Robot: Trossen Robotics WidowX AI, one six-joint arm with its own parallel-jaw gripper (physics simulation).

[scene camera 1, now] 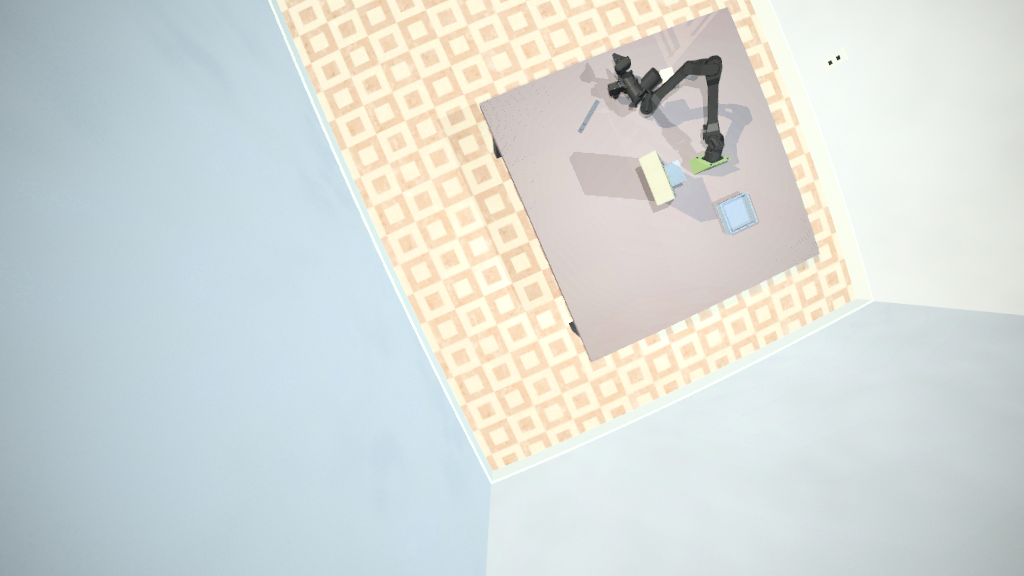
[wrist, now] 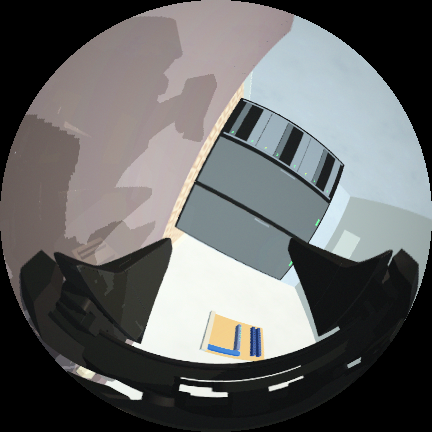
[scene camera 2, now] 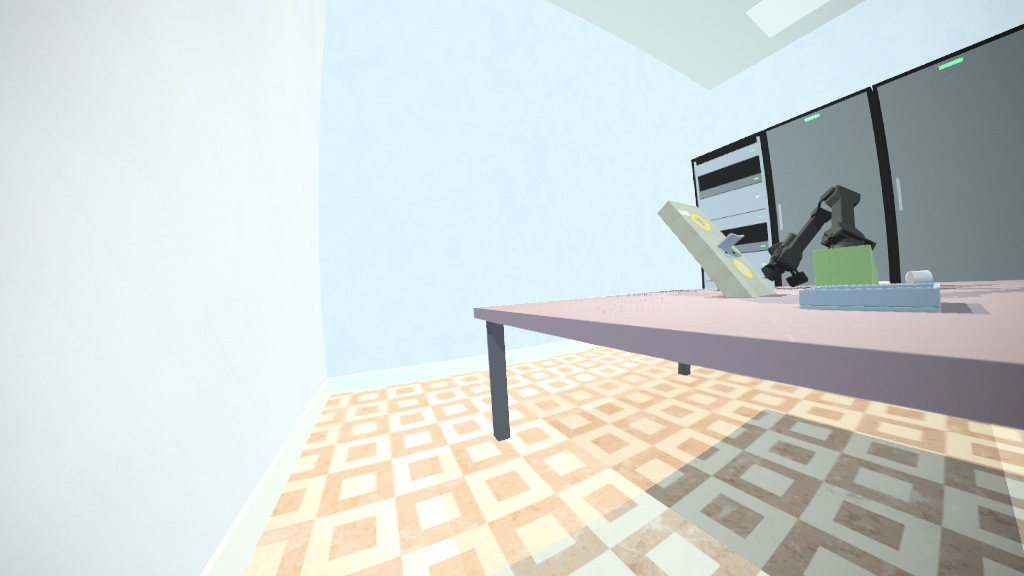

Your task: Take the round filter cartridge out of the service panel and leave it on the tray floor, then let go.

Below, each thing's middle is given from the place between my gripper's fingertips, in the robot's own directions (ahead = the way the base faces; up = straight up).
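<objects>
There is the blue-grey tray (scene camera 2: 923, 297), and my gripper is 8 cm above it. My gripper is also 84 cm to the right of the tray, and 31 cm past it.
</objects>
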